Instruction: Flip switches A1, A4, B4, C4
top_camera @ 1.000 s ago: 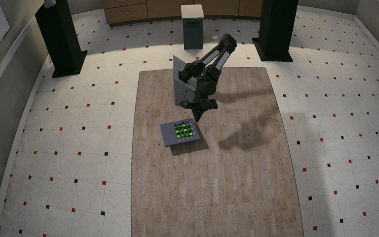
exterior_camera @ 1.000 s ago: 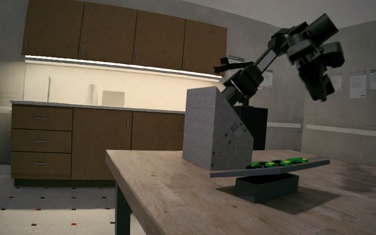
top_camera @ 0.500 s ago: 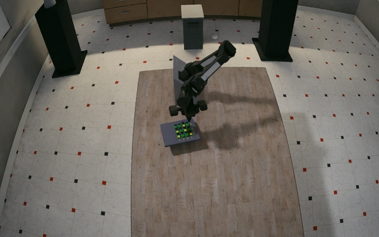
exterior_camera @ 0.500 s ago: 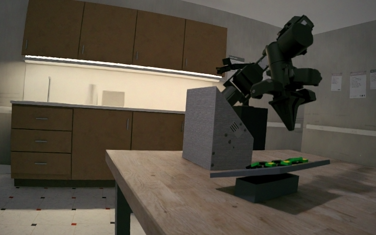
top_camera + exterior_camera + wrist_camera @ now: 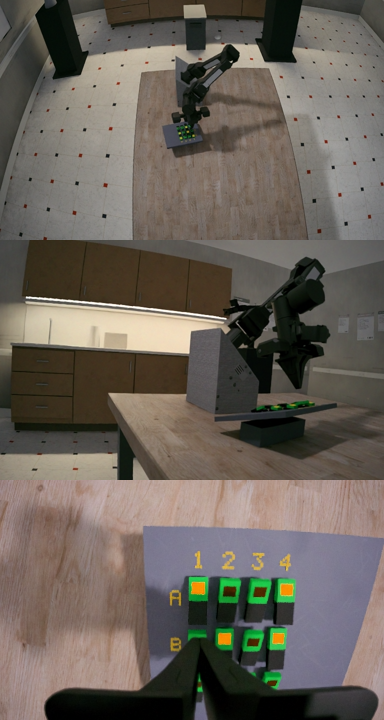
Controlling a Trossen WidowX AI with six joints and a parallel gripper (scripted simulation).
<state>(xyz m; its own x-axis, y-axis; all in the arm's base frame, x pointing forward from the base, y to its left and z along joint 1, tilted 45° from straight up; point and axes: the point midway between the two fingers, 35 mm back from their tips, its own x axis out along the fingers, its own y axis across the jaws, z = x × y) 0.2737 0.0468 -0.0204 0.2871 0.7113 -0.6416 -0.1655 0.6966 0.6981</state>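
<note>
Right now my hand is 3 cm short of the switch A1 and 6 cm above it. From my hand the other things lie so: switch A4: 4 cm ahead, 6 cm to the right, 6 cm below; then switch A3: 4 cm ahead, 4 cm to the right, 6 cm below; then switch A2: 4 cm ahead, 2 cm to the right, 6 cm below.
</note>
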